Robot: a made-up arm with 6 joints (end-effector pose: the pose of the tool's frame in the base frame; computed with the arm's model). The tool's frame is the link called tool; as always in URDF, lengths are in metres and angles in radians.
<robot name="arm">
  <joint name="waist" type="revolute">
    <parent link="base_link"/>
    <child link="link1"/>
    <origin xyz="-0.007 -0.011 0.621" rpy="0 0 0"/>
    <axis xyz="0 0 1"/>
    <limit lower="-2.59" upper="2.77" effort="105" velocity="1.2"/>
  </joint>
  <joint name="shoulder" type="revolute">
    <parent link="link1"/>
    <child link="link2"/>
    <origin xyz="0.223 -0.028 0.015" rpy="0 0 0"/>
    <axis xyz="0 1 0"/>
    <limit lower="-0.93" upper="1.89" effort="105" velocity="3"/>
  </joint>
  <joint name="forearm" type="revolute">
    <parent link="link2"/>
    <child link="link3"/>
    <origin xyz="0.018 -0.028 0.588" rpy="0 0 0"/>
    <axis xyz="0 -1 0"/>
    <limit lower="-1.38" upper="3.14" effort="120" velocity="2.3"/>
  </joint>
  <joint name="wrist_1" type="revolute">
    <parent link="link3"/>
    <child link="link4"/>
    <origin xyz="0.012 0.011 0.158" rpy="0 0 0"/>
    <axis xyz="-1 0 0"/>
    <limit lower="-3.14" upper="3.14" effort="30" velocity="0.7"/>
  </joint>
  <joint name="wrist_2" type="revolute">
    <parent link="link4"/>
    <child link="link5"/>
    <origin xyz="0.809 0.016 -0.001" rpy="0 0 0"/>
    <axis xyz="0 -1 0"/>
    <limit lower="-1.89" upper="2.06" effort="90" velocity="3"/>
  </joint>
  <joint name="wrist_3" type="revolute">
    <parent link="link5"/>
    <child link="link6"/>
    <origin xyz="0.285 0.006 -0.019" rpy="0 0 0"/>
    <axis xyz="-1 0 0"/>
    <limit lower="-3.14" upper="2.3" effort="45" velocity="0.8"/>
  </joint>
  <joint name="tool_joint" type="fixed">
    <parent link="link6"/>
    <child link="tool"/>
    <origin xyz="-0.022 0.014 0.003" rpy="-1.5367 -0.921 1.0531"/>
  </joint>
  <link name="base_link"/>
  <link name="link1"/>
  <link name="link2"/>
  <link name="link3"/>
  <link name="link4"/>
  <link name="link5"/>
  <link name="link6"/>
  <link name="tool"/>
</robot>
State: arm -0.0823 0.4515 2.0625 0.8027 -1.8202 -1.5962
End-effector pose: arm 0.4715 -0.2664 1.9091 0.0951 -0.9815 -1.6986
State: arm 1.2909 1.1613 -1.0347 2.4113 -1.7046 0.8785
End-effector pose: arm 0.3889 0.4909 0.0468 0.6722 -0.4178 -0.5525
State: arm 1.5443 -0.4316 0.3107 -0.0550 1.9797 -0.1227
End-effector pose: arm 0.0228 0.2451 1.9697 -1.5888 1.9896 1.6361
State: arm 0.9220 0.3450 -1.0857 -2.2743 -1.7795 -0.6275
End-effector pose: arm 0.4266 0.7763 0.4810 1.1630 1.7579 -0.3147
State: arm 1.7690 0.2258 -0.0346 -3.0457 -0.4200 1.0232
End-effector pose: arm -0.2324 1.4350 1.2205 1.3026 0.1950 0.5552
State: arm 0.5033 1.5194 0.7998 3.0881 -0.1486 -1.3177
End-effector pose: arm 1.5653 0.7749 0.0876 -1.6146 -1.2486 2.2146
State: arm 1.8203 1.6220 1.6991 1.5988 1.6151 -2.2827
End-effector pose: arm -0.6161 1.5012 0.7907 1.8070 -0.1702 2.5394
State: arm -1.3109 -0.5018 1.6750 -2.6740 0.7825 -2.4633
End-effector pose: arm -0.2961 0.5614 1.9924 2.8157 0.0831 0.9170
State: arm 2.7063 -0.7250 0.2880 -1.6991 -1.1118 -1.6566
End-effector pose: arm -0.2369 -0.1135 1.9886 0.3091 2.1715 2.0195
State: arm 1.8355 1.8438 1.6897 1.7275 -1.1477 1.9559
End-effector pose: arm -0.1628 1.7080 0.4985 1.4251 -0.0599 -0.6625
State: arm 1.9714 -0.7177 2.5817 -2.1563 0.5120 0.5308
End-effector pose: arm 0.5946 -1.0361 0.7972 -2.2779 -0.2329 0.7267
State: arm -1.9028 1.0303 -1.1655 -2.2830 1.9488 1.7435
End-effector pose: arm -0.3446 -0.2132 0.3063 0.5529 2.5058 0.1081
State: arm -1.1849 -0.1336 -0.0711 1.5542 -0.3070 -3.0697
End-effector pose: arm 0.3162 -1.1928 1.4359 -0.4179 -1.3534 -2.0637
